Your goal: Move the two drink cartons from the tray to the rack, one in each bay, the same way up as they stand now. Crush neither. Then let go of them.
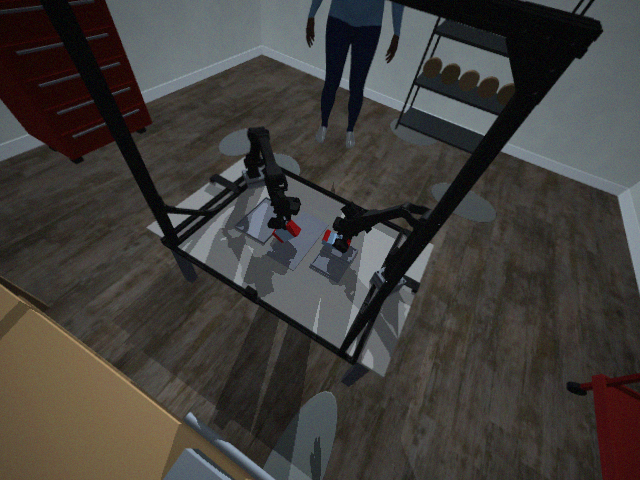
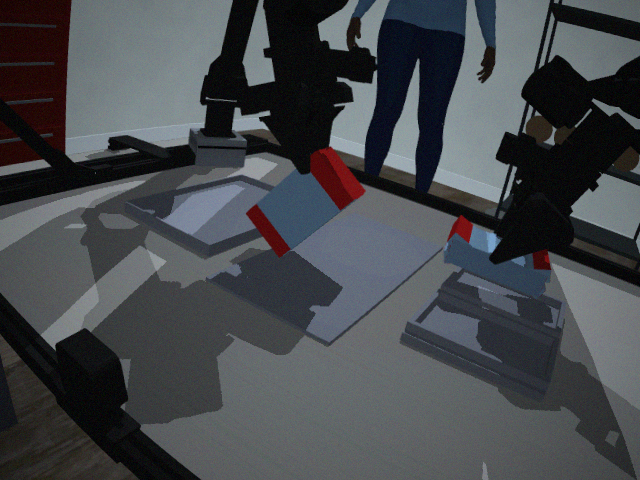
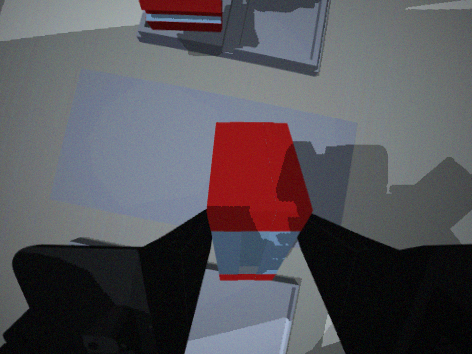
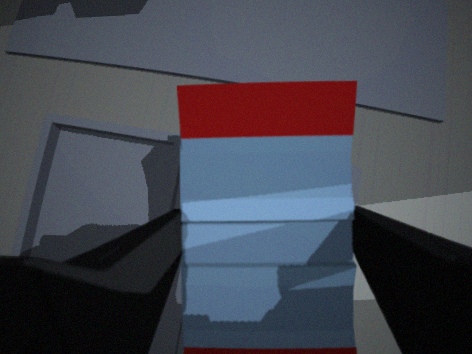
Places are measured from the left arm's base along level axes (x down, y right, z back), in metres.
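Pixels of known places: left gripper, fingertip midpoint: [image 1: 287, 226] [image 2: 313, 170] [image 3: 253, 216]; right gripper, fingertip midpoint: [image 1: 334, 240] [image 2: 492, 250] [image 4: 265, 218]; left arm's base at its link origin: [image 1: 253, 173] [image 2: 217, 133].
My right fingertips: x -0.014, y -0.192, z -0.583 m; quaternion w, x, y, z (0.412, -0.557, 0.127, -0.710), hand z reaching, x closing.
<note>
Ahead of a thing's pixels: the offset from my right fingertips to its top centre.
A blue carton with red ends @(dx -0.077, dy +0.195, dz +0.127 m) [image 1: 293, 228] [image 2: 297, 209] [image 3: 252, 170] is held tilted above the middle sheet. My left gripper [image 2: 305, 171] [image 3: 253, 216] is shut on its sides. A second blue carton with red ends @(dx -0.013, dy -0.006, dz -0.006 m) [image 1: 330, 238] [image 2: 467, 255] [image 4: 267, 170] is held tilted, partly over the far side of the two-bay rack @(dx +0.050, dy +0.020, dz -0.055 m) [image 1: 324, 274] [image 2: 465, 360] [image 3: 270, 62] [image 4: 39, 187]. My right gripper [image 2: 495, 258] [image 4: 265, 218] is shut on it. Crosswise lines show on its blue face. The dark fingers hide part of it. No carton shows in the visible part of the tray @(dx +0.054, dy +0.239, dz +0.292 m) [image 2: 170, 233] [image 3: 292, 310].
A flat grey-blue sheet [image 2: 382, 258] [image 3: 135, 135] [image 4: 300, 40] lies between tray and rack. Black frame rails [image 1: 294, 320] edge the table, and tall posts [image 1: 116, 129] rise at its corners. A person [image 1: 354, 62] stands behind the table.
</note>
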